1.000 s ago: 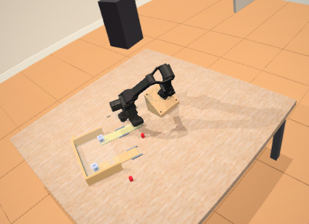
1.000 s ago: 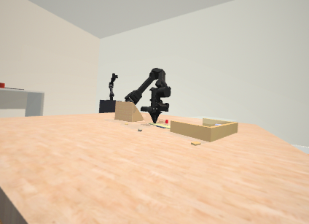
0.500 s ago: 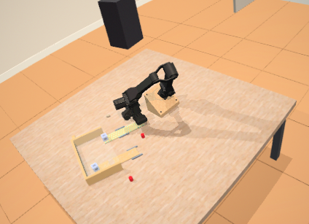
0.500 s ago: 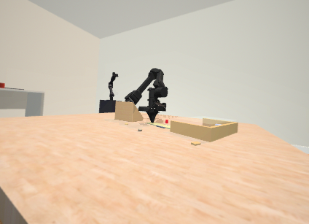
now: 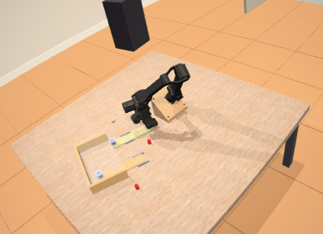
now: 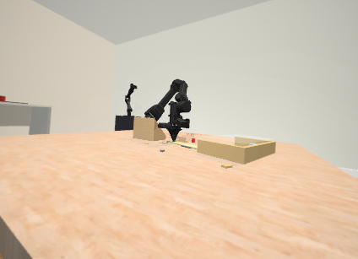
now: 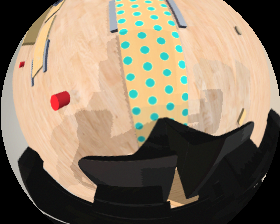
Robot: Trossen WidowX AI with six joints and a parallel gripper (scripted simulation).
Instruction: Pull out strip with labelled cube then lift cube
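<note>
The dotted strip lies 9 cm ahead of my gripper tip and 4 cm to the right of it.
</note>
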